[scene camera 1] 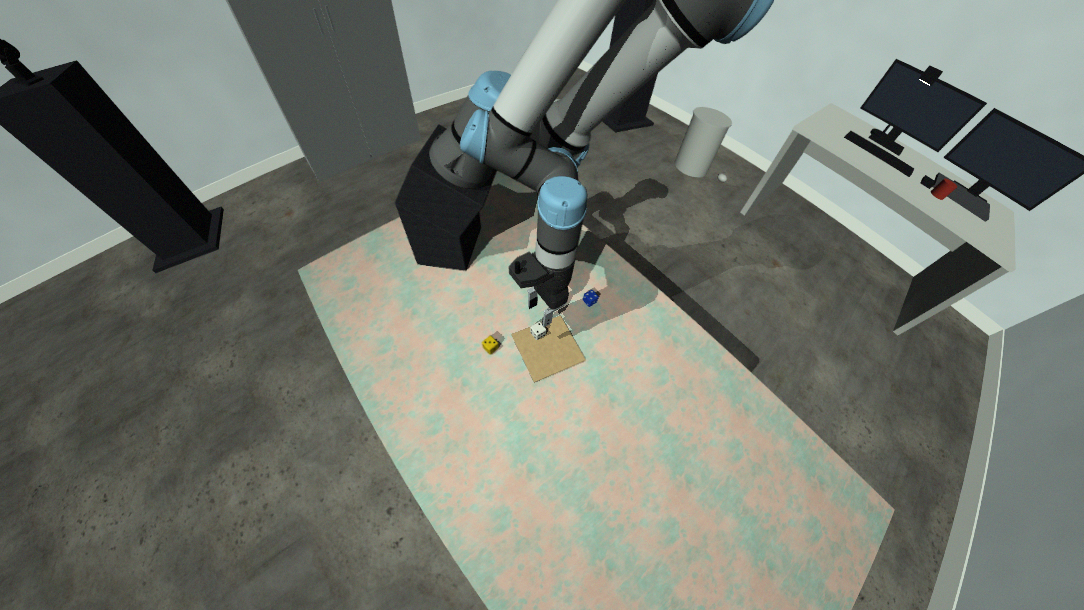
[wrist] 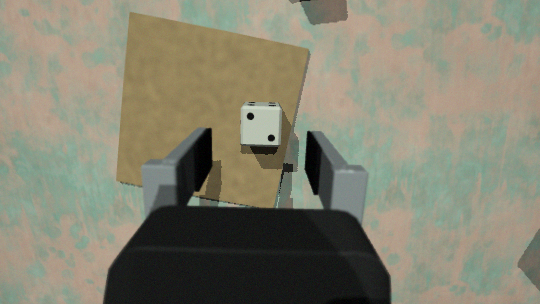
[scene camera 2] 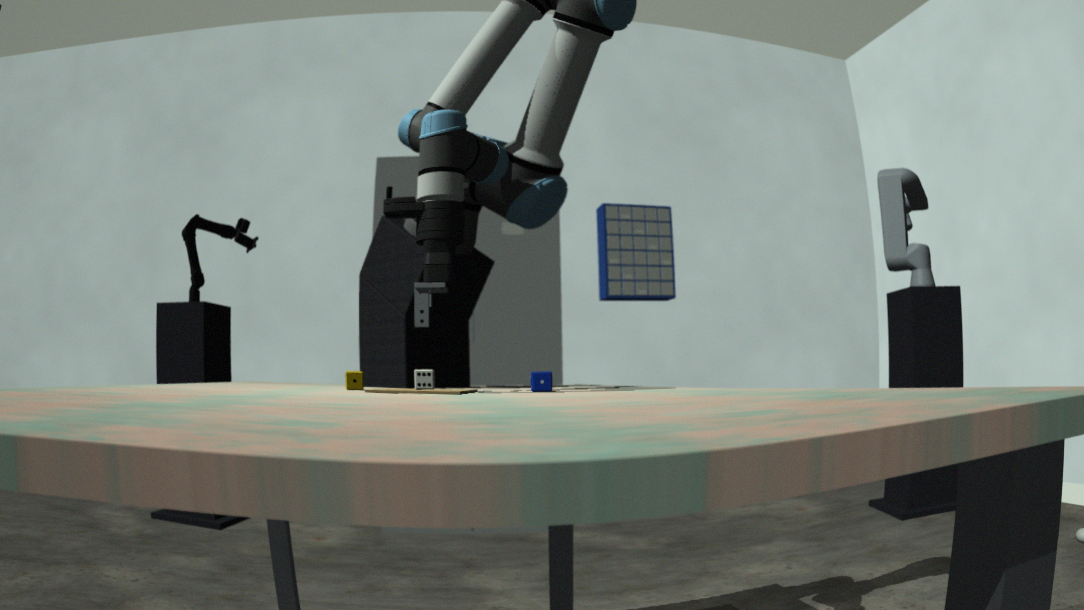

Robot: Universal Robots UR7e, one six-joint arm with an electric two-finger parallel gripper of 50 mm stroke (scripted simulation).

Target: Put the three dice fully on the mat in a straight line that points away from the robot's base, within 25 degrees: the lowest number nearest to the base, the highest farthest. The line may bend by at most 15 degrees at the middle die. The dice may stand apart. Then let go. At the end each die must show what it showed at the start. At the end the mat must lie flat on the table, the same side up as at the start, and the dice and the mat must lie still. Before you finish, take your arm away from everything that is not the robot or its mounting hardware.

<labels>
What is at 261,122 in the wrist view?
A white die.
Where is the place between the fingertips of the gripper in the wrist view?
At 259,149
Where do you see a mat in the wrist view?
178,76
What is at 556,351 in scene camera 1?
A mat.
</labels>
